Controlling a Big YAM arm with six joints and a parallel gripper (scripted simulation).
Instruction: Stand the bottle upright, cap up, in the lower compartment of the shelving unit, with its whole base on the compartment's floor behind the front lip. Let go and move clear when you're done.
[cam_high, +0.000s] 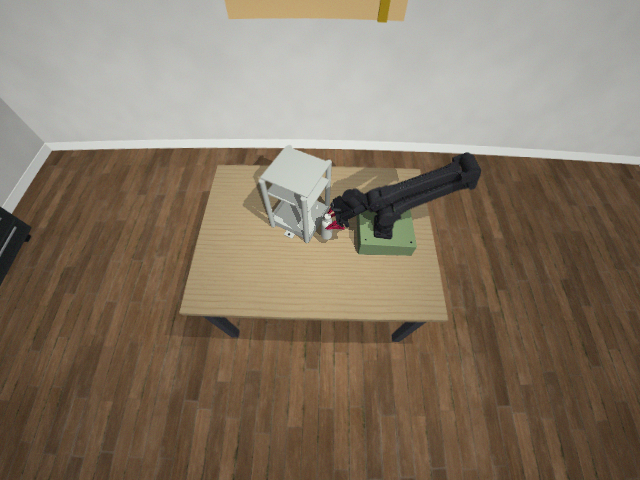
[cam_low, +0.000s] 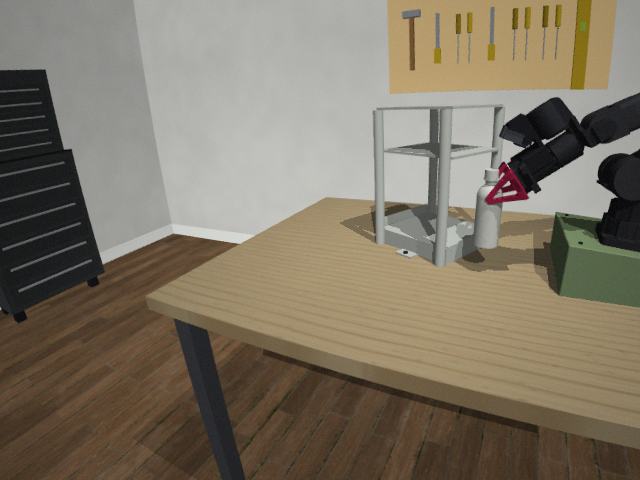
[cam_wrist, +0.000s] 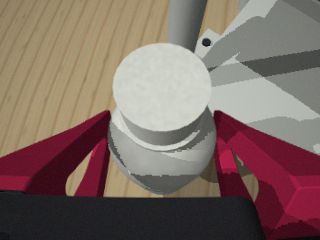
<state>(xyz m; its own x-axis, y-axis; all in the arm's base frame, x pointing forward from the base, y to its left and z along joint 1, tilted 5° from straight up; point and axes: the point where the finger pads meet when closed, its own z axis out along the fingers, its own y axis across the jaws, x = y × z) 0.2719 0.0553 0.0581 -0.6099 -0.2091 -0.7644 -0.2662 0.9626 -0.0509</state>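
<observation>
My gripper is now 15 cm short of the shelving unit and 13 cm to the left of it. Also, from my hand: white bottle: right at my hand.
</observation>
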